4 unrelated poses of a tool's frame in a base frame.
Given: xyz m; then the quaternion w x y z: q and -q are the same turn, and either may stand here.
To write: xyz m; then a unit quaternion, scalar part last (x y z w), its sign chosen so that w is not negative. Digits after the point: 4 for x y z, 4 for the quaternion.
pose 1, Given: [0.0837 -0.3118 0.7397 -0.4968 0.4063 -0.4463 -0.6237]
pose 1, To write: [0.0837 -0.3118 0.7397 -0.4063 0.4463 0.6237 0.4968]
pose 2, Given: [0.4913 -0.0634 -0.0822 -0.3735 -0.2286 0.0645 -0.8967]
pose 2, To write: [0.4913 -0.0634 -0.0822 0.2286 -0.0645 0.8967 0.3735]
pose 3, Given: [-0.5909 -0.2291 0.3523 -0.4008 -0.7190 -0.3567 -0.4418]
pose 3, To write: [-0.5909 -0.2291 0.3523 0.7190 0.3567 0.4418 0.4008]
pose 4, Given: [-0.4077 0.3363 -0.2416 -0.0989 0.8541 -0.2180 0.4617]
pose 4, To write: [-0.4077 0.3363 -0.2416 -0.8541 0.2180 -0.4617 0.0989]
